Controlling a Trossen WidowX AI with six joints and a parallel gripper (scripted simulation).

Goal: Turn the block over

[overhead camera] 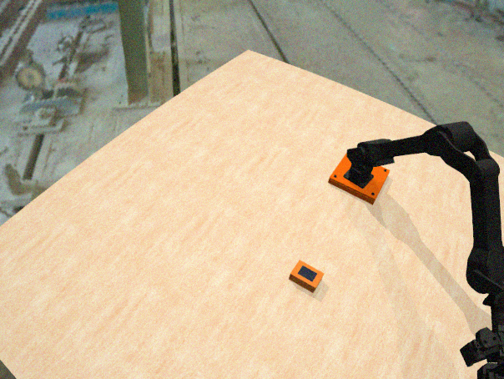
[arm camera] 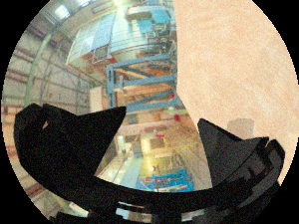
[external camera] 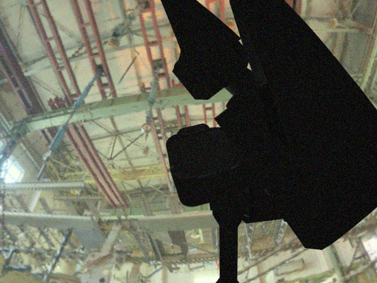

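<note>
Right now the orange block is 43 cm to the right of my gripper tip, 13 cm below it and 7 cm behind it.
</note>
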